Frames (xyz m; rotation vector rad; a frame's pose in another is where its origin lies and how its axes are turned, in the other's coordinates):
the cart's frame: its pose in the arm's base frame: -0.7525 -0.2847 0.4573 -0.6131 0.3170 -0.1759
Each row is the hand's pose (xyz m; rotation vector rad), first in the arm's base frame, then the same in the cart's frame.
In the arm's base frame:
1: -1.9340 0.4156 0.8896 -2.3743 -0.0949 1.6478
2: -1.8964 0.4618 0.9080 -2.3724 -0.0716 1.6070
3: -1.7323 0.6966 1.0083 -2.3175 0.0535 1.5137
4: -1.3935 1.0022 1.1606 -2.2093 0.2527 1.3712
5: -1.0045 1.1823 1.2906 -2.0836 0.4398 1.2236
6: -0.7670 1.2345 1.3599 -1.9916 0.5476 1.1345
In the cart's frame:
1: -1.3887 0.2284 0.3041 -2.1449 -0.7661 1.0696
2: -1.3697 0.2573 0.3560 -2.1292 -0.7394 1.0437
3: -1.2997 0.3984 0.6154 -2.0462 -0.6214 1.0165
4: -1.0964 0.5778 1.0127 -1.9025 -0.4315 0.9810
5: -0.8088 0.6727 1.3428 -1.7475 -0.2464 0.9396
6: -0.6162 0.6901 1.5056 -1.6415 -0.1371 0.9159

